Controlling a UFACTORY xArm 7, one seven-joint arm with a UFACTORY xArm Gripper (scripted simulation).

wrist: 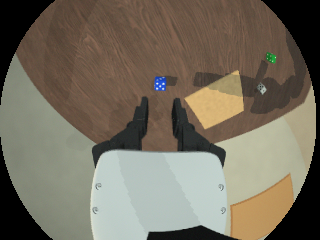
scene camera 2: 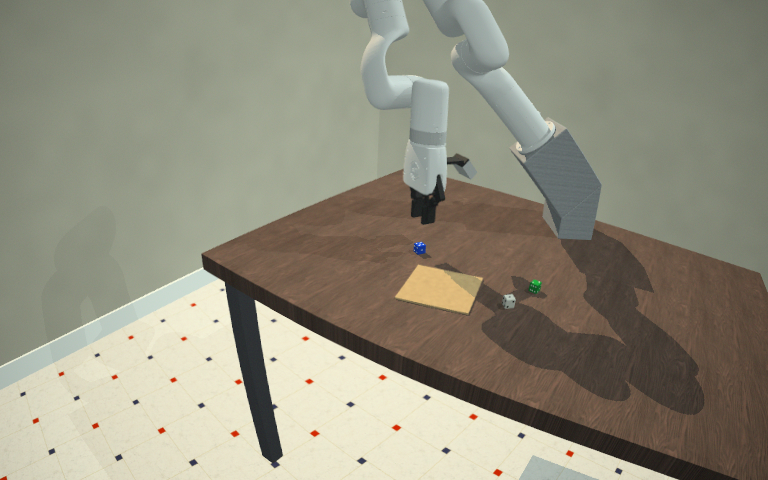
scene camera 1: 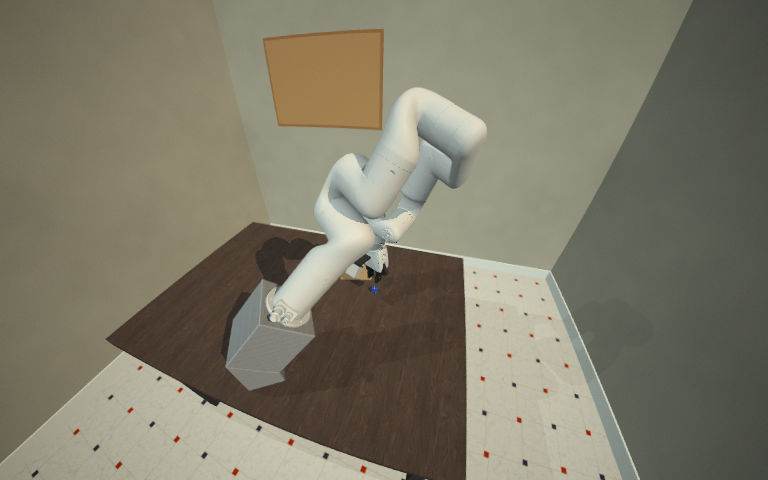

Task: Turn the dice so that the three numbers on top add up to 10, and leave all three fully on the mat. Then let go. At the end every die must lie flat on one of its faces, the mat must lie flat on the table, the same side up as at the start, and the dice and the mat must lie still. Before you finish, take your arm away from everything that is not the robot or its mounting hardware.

Labels:
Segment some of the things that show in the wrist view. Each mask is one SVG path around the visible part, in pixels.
The gripper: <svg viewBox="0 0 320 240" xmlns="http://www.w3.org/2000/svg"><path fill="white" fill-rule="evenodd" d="M93 146L92 155L96 169L92 183L90 214L94 240L240 240L224 235L227 219L227 190L223 172L226 151L215 144L210 144L206 138L195 131L195 126L188 122L186 109L182 108L180 98L174 99L171 113L173 136L178 140L177 151L142 151L141 139L147 135L149 116L147 97L142 97L140 106L135 108L133 120L127 123L124 130L113 136L109 141L107 140Z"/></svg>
A tan mat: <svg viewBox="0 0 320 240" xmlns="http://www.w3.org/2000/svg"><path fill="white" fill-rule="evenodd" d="M238 70L184 98L204 129L244 111L242 86Z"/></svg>

